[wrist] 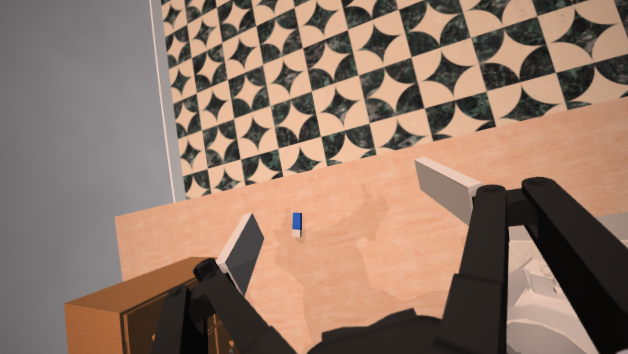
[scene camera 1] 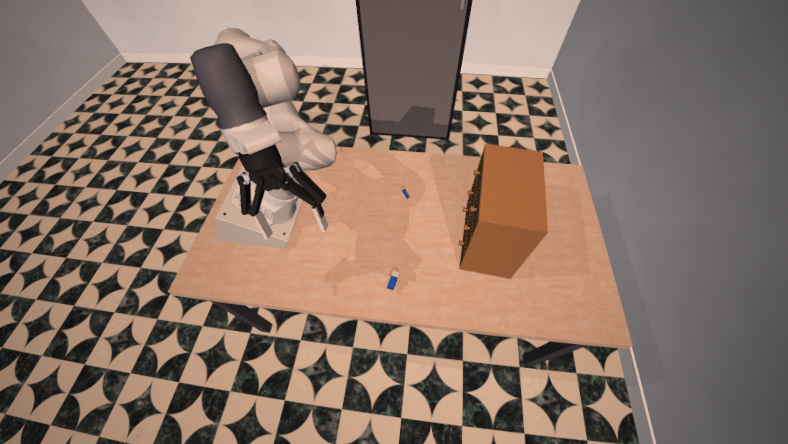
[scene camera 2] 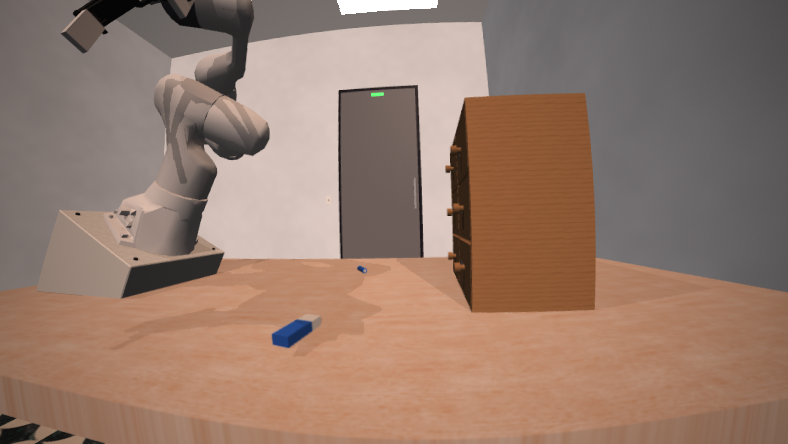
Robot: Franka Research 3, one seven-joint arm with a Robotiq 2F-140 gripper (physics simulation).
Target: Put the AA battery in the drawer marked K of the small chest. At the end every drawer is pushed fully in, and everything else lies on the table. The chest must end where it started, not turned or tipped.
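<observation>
The AA battery, small and blue, lies on the table towards the far side, between the robot base and the chest. The small wooden chest stands upright on the right of the table in the scene views, its knobbed drawer fronts facing the robot base. No drawer looks pulled out; the drawer marks cannot be read. My gripper is open and empty, high above the table near the robot base, well away from battery and chest. In scene camera 2 part of it shows at the top left.
A blue and white eraser lies on the table near the edge by the scene cameras. The robot base stands at the left end in the scene views.
</observation>
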